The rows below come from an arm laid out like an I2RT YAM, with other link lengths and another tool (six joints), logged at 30 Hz.
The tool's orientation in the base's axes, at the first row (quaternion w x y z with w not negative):
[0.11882 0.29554 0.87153 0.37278]
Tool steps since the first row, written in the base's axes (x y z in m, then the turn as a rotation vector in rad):
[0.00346 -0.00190 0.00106 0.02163 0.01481 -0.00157]
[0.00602 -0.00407 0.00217 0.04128 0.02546 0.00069]
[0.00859 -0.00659 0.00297 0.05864 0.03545 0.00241]
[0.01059 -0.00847 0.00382 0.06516 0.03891 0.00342]
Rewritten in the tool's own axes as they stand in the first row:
[-0.00389 0.00120 -0.00036 -0.00832 0.01620 0.01892]
[-0.00723 0.00190 -0.00129 -0.01752 0.03204 0.03192]
[-0.01079 0.00220 -0.00221 -0.02531 0.04615 0.04394]
[-0.01350 0.00263 -0.00303 -0.02840 0.05156 0.04803]

